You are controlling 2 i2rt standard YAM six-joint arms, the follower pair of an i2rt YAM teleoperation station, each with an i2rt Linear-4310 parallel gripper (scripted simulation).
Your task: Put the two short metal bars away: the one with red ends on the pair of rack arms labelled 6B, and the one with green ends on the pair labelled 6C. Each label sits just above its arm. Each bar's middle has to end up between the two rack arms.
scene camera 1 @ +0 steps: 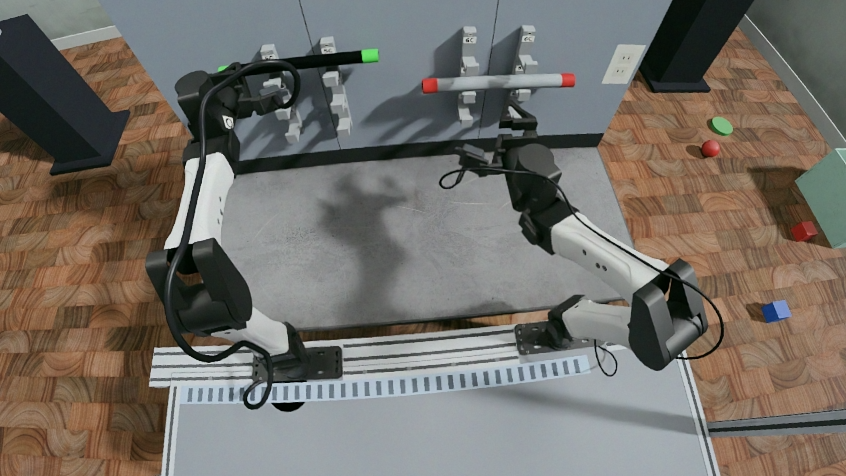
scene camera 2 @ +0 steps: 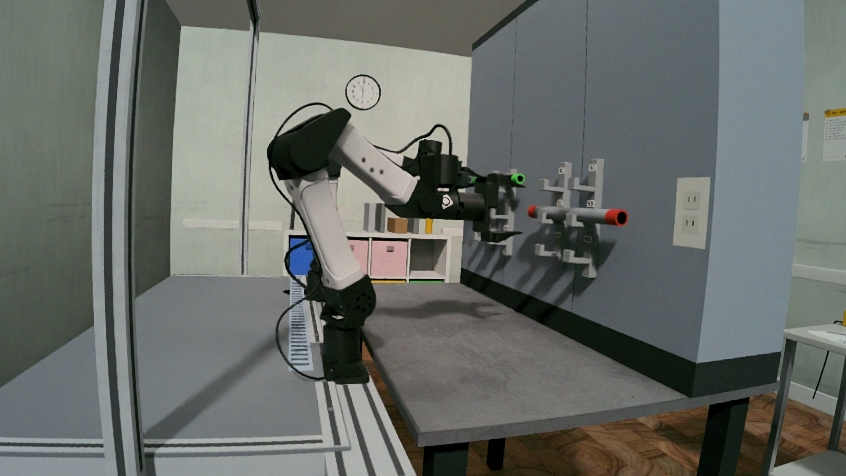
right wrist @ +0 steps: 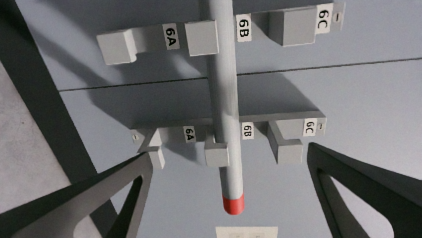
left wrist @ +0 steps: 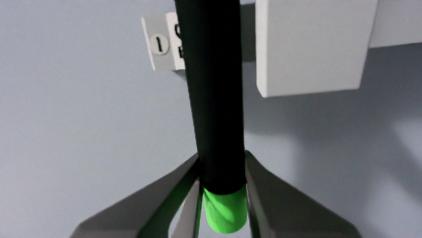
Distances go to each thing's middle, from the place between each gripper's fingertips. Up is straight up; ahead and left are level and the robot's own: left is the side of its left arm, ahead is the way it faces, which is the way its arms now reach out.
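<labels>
From my right hand (scene camera 2: 522, 209): green-ended bar (left wrist: 211, 45) 13 cm ahead, 40 cm to the left, 8 cm above; rack strip (scene camera 2: 561, 231) 6 cm to the left, 12 cm ahead, 1 cm below; outlet plate (scene camera 2: 699, 184) 15 cm ahead, 32 cm to the right, 1 cm above. Right hand 2 cm to the left of red-ended bar (scene camera 1: 473, 83), 12 cm short of it.
From my left hand: rack strip 470 mm to the right, 20 mm behind, 90 mm below; outlet plate 840 mm to the right, 10 mm ahead, 70 mm below; red-ended bar 540 mm to the right, 20 mm behind, 90 mm below; green-ended bar 120 mm to the right. Going by its middle, red-ended bar nearer to my right hand than to my left hand.
</labels>
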